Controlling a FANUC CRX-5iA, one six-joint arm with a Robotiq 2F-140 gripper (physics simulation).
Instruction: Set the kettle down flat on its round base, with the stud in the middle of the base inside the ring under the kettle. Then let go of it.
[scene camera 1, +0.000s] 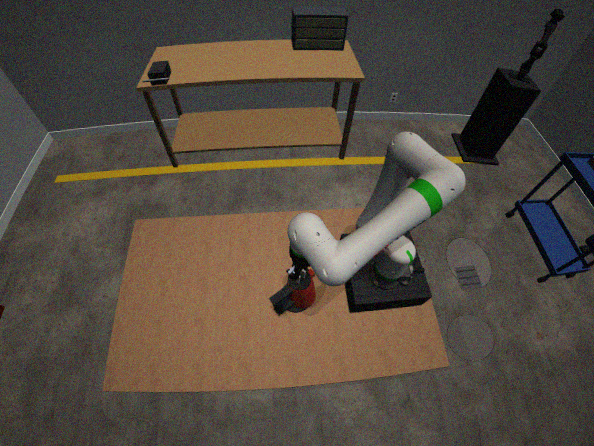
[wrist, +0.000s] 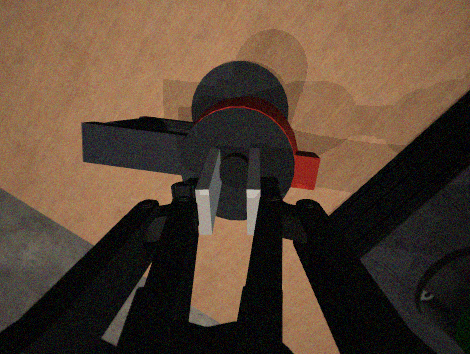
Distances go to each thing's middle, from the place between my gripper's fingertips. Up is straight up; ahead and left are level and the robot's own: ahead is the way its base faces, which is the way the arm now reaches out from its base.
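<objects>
My hand is 1 cm short of the dark round base (wrist: 233, 79), and it's 22 cm above the base.
</objects>
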